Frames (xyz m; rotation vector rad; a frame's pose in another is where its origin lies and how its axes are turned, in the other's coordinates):
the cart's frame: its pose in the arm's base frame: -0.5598 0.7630 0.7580 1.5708 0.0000 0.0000
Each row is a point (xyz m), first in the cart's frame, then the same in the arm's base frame.
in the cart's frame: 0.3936 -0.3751 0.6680
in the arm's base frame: -0.1662 0.0950 0.3829
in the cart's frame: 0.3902 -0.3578 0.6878
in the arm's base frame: -0.1696 0.0752 0.4002
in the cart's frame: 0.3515 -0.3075 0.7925
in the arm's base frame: -0.2083 -0.0295 0.4505
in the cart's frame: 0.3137 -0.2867 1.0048
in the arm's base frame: -0.2461 -0.2418 0.4713
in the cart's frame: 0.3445 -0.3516 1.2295
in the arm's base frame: -0.2153 -0.4665 0.4064
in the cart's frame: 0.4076 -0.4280 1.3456
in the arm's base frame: -0.1522 -0.5826 0.3300
